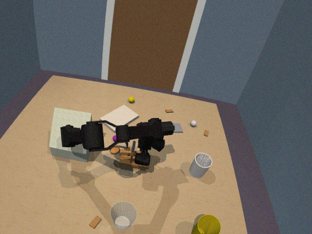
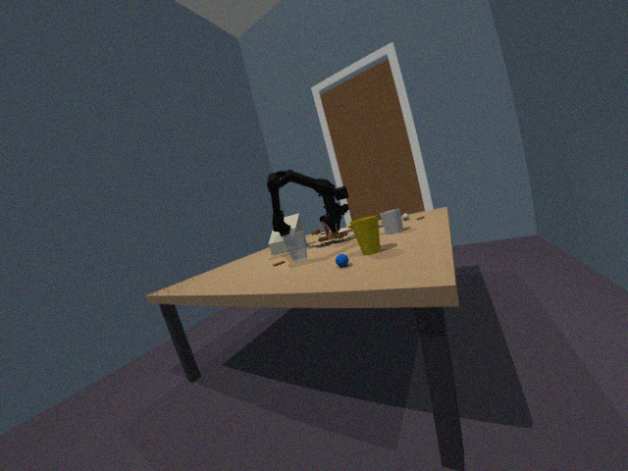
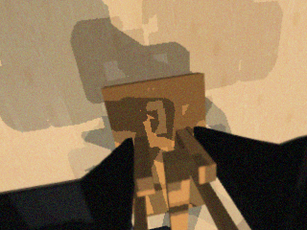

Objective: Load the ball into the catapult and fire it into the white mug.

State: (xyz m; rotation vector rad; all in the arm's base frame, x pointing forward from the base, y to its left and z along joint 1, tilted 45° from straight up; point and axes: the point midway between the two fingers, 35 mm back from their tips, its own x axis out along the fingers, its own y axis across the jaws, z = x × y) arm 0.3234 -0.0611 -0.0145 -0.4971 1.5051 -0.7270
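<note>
My gripper tip is 130 mm past the purple ball, 140 mm to the right of it and 40 mm above it. The rest, counted from my gripper tip: wooden catapult: 60 mm behind, 30 mm to the left, 20 mm above; white mug: 290 mm ahead, 30 mm to the right, 20 mm below; see-through cup: 80 mm behind, 310 mm to the right, 20 mm below.
</note>
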